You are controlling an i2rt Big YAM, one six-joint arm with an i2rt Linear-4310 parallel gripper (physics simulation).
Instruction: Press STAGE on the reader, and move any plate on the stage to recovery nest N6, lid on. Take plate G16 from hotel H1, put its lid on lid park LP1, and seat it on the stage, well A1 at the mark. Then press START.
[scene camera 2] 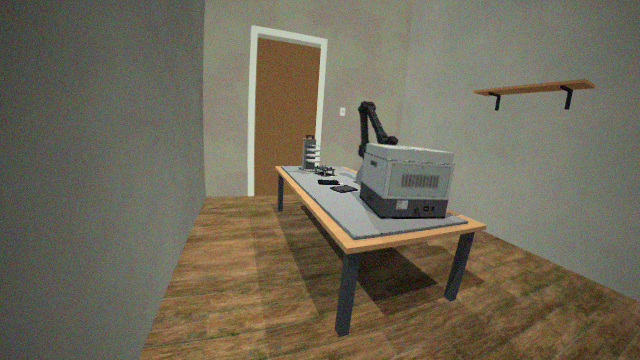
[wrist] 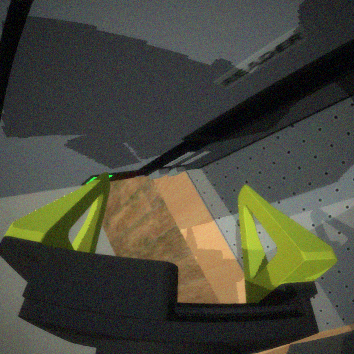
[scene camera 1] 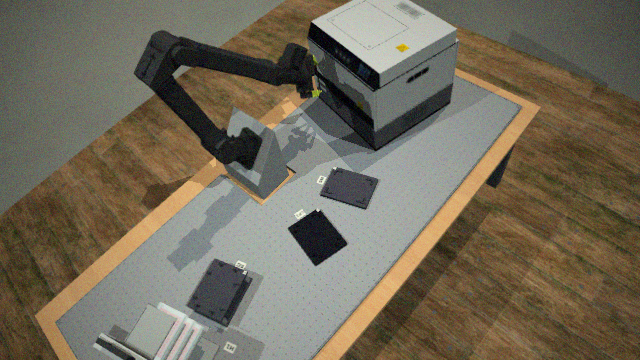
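The reader is a large light-grey box with a dark base. Its stage does not show. My gripper is open and empty, close to the reader's front left side; the reader hides it in scene camera 2. A green light shows beside the left fingertip in the wrist view. Nest N6 is a dark flat plate holder with nothing on it. Lid park LP1 is a bare black pad. Hotel H1 stands at the far end with several shelves; plate G16 cannot be told apart.
A raised dark nest stands between LP1 and the hotel; its label is unreadable. The arm's grey wedge base stands at the table's wooden edge. The reader's front and its dark lower band lie close ahead of the fingers.
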